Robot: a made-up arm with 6 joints. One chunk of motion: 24 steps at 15 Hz.
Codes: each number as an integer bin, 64 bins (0 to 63) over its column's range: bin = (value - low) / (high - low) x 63, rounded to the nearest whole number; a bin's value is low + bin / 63 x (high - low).
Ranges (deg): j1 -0.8..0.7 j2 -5..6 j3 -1..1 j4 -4..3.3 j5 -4.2..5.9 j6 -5.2..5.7
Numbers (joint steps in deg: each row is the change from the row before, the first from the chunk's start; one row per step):
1: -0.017 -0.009 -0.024 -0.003 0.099 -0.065
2: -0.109 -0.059 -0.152 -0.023 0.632 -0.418
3: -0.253 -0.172 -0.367 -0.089 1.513 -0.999
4: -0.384 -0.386 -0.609 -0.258 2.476 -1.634
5: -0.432 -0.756 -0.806 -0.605 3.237 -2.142
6: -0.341 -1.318 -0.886 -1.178 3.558 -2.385
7: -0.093 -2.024 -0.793 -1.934 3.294 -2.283
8: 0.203 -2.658 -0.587 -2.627 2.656 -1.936
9: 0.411 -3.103 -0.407 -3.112 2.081 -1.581
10: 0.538 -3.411 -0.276 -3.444 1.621 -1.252
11: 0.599 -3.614 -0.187 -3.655 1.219 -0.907
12: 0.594 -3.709 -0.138 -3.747 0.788 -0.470
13: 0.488 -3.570 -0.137 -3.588 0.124 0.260
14: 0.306 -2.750 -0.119 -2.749 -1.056 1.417
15: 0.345 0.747 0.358 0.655 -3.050 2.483
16: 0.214 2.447 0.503 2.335 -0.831 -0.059
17: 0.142 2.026 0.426 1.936 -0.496 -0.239
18: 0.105 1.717 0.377 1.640 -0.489 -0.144
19: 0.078 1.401 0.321 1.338 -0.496 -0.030
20: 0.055 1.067 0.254 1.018 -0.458 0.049
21: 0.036 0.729 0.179 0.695 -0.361 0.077
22: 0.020 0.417 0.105 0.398 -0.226 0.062
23: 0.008 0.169 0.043 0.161 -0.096 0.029
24: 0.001 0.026 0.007 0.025 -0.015 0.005
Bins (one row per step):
1: 33 29 31 34 27 30
2: 29 28 27 34 30 28
3: 23 28 20 34 36 24
4: 17 26 12 32 42 21
5: 15 24 6 29 46 18
6: 19 21 4 24 48 16
7: 30 17 7 18 47 17
8: 42 13 13 12 43 19
9: 51 11 19 8 39 21
10: 56 9 23 5 36 23
11: 59 8 26 3 34 25
12: 59 7 27 2 31 27
13: 54 8 27 4 27 32
14: 46 13 28 11 20 38
15: 48 33 43 40 7 44
16: 43 43 47 55 21 30
17: 40 40 45 51 23 29
18: 38 38 43 49 23 29
19: 37 37 42 46 23 30
20: 36 35 40 43 23 30
21: 35 33 37 41 24 31
22: 34 31 35 38 25 30
23: 34 30 33 36 26 30
24: 34 29 32 35 26 30

